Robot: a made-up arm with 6 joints.
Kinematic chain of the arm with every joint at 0, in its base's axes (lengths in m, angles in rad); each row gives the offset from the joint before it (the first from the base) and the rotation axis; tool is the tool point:
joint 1: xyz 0 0 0.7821 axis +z
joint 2: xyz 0.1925 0 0 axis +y
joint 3: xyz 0 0 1.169 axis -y
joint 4: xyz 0 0 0.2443 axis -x
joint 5: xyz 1.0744 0 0 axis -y
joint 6: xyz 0.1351 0 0 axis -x
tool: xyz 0 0 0
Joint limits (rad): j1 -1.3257..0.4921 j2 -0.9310..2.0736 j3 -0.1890..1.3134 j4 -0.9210..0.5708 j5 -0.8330..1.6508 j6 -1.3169..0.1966
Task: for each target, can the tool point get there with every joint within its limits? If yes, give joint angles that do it. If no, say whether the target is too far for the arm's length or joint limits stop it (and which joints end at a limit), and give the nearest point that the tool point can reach.
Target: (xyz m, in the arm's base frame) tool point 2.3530 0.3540 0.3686
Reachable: yes | joints 0.1504 1.3799 0.5482 -0.0268 0.7887 -0.1956
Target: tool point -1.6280 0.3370 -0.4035
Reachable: no: joint limits stop it (at a limit: joint 1, joint 2, joint 3, joint 4, joint 5) | nearest point 0.0924 -0.5921 -0.7808 | short by 1.991 m
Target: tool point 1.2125 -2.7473 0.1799
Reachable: no: too far | nearest point 1.0275 -2.3281 0.2781 | short by 0.469 m
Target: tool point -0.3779 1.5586 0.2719
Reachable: no: joint limits stop it (at a limit: joint 1, joint 2, joint 3, joint 5) | nearest point -0.4124 1.6543 2.0749 | short by 1.806 m
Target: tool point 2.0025 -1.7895 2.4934
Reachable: no: too far | nearest point 1.6224 -1.4498 2.1435 | short by 0.618 m
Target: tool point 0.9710 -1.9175 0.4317
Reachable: yes | joints -1.1061 1.1365 0.1226 0.1214 0.5616 -0.2884
